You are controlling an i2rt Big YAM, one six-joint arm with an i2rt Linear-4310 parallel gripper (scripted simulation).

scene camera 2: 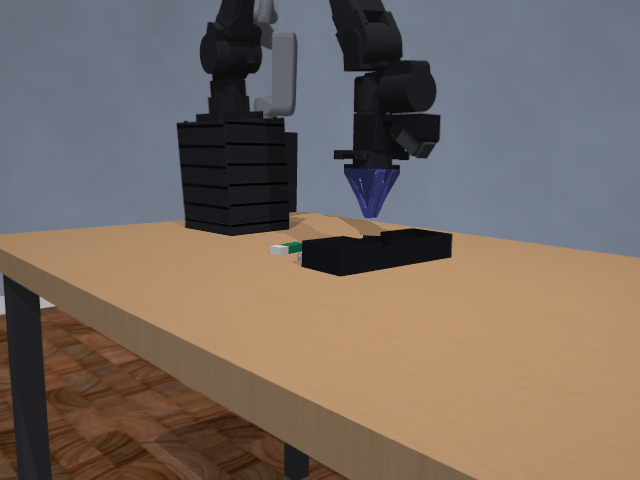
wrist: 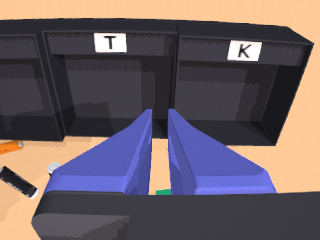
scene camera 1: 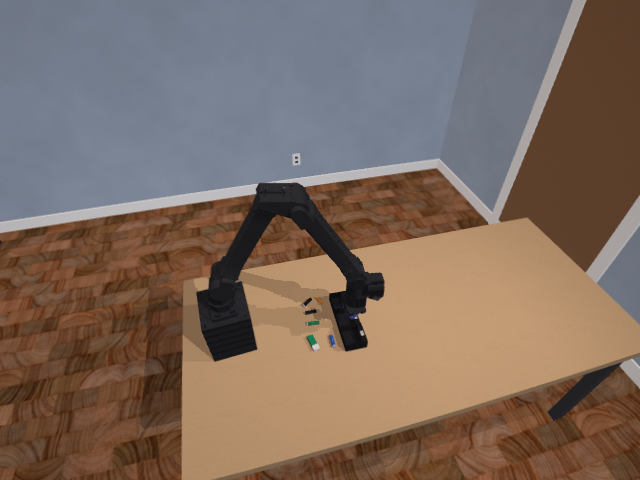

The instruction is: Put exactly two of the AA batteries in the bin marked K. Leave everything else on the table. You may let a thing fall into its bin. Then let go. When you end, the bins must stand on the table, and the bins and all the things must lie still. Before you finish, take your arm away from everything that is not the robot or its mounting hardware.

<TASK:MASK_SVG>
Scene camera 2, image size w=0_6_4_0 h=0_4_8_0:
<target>gripper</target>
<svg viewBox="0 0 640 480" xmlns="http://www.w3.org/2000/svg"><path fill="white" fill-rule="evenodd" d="M361 111L354 114L353 150L334 150L334 159L353 159L353 164L344 164L344 174L357 197L363 216L365 218L377 218L388 193L400 174L400 165L392 165L392 159L409 160L409 153L407 151L358 150L358 115L383 114L381 111Z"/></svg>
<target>black bin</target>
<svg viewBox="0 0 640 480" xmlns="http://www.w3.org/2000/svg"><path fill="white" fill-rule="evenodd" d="M452 234L411 228L381 232L380 236L359 239L338 236L302 240L302 267L341 277L451 258Z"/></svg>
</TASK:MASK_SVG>
